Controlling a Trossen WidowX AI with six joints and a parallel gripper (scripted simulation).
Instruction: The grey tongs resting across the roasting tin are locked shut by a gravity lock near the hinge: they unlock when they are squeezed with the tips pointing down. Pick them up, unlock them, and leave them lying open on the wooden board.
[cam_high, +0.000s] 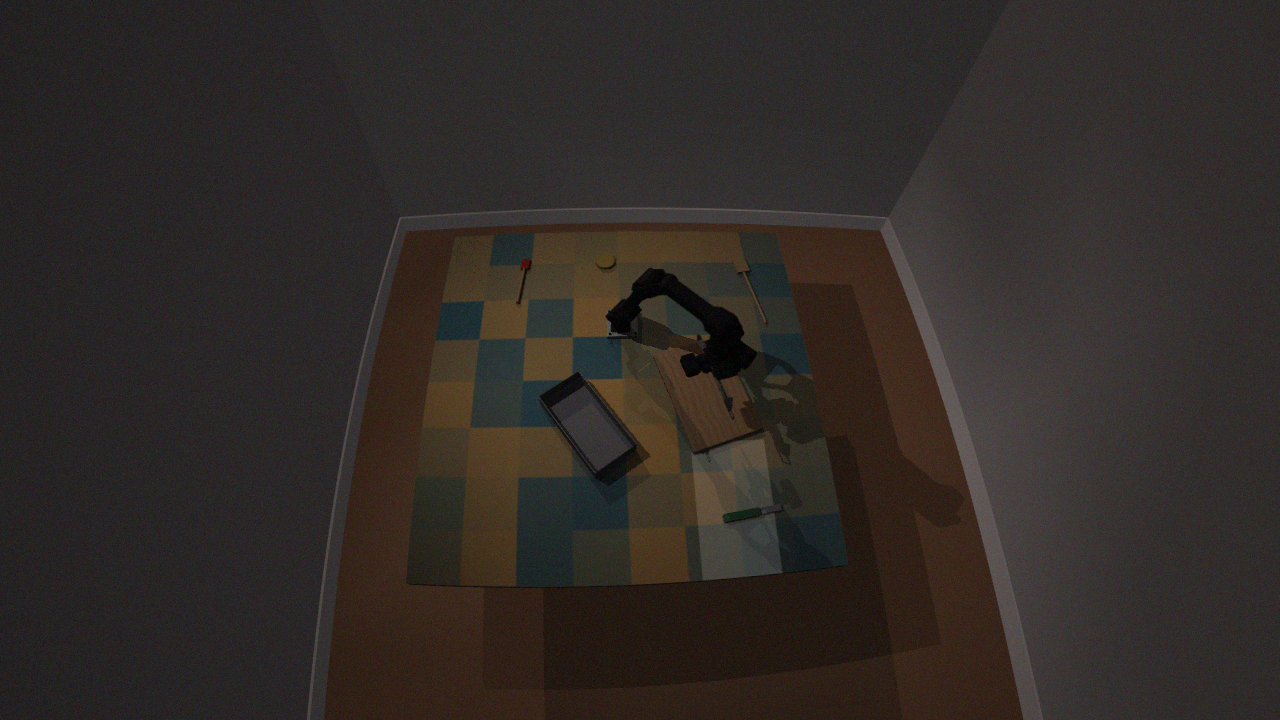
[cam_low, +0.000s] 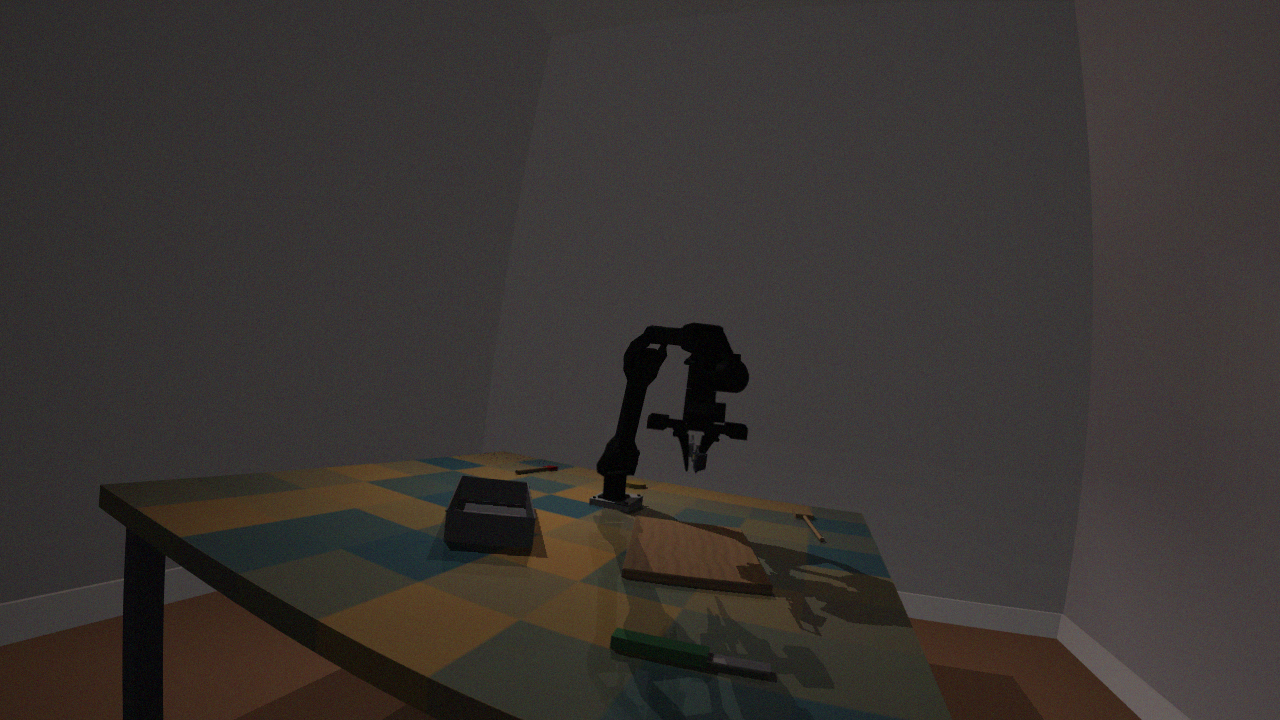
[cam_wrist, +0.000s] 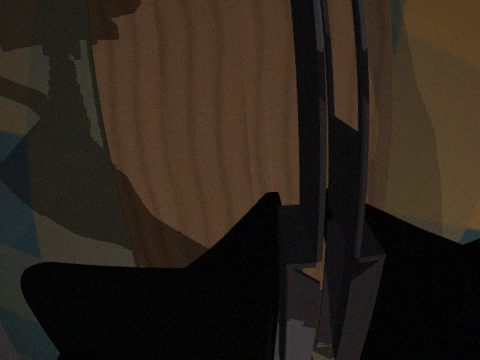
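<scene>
The wooden board is 150 mm below my gripper tip, 20 mm to the left of it and 10 mm behind it. The rest, counted from my gripper tip: red-tipped stick 620 mm to the right, 480 mm behind, 150 mm below; then roasting tin 360 mm to the right, 130 mm below, 110 mm ahead; then yellow disc 550 mm behind, 310 mm to the right, 150 mm below.
</scene>
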